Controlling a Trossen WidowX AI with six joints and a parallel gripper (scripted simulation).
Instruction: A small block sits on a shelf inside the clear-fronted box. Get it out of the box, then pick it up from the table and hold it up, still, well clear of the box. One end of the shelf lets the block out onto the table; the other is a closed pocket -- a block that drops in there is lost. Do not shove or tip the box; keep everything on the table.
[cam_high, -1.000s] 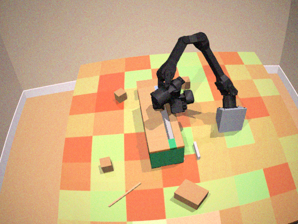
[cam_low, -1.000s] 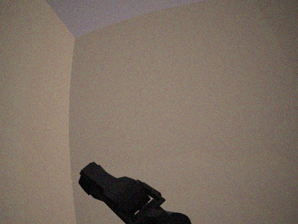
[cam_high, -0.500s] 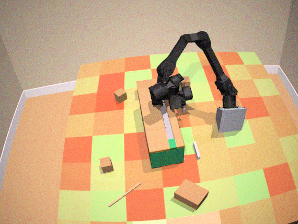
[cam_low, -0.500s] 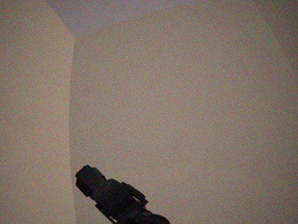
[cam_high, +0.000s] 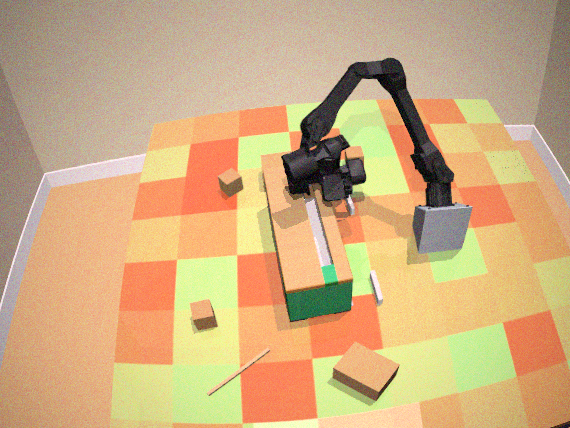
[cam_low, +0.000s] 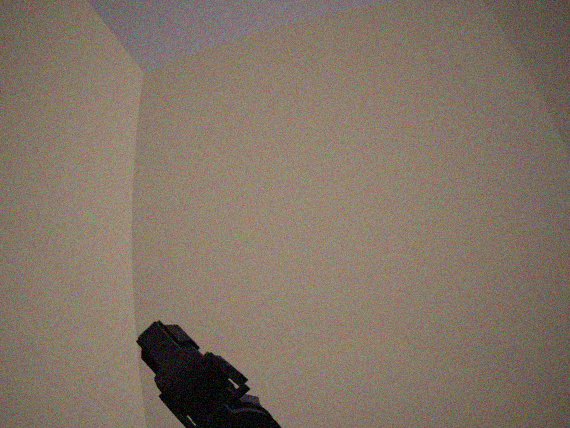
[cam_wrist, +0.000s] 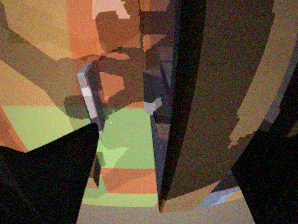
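The brown block lies 3 cm ahead of my gripper tip, 3 cm to the right of it and 4 cm below it. Also, from my gripper tip: long box (3 cm ahead, 12 cm to the left, 3 cm below); thin stick (28 cm ahead, 43 cm to the left, 9 cm below).
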